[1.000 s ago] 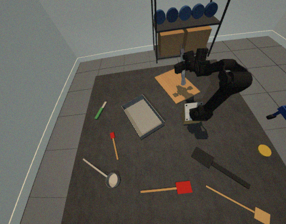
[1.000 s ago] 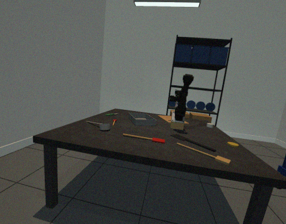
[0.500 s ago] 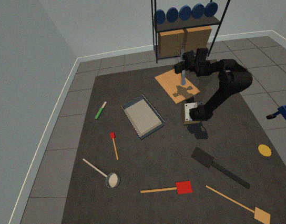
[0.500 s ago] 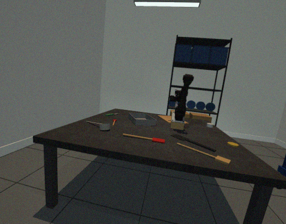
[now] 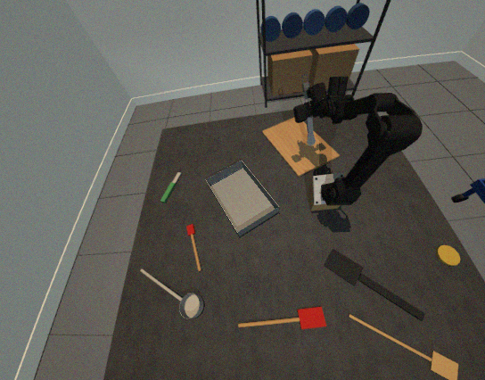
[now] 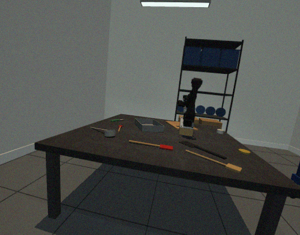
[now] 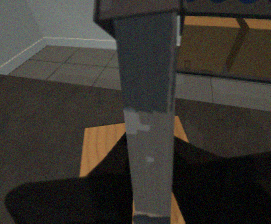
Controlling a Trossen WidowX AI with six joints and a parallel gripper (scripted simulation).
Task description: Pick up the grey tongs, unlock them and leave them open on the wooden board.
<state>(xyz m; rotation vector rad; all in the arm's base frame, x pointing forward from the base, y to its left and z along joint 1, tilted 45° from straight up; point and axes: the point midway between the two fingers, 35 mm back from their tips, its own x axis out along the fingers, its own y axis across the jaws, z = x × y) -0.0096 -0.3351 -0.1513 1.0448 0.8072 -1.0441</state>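
The wooden board is 21 cm below my gripper tip and 1 cm to the left of it. Also, from my gripper tip: metal roasting tin 34 cm ahead, 28 cm to the left, 19 cm below; then yellow disc 66 cm to the left, 36 cm behind, 21 cm below; then black spatula 69 cm to the left, 21 cm below, 5 cm behind.
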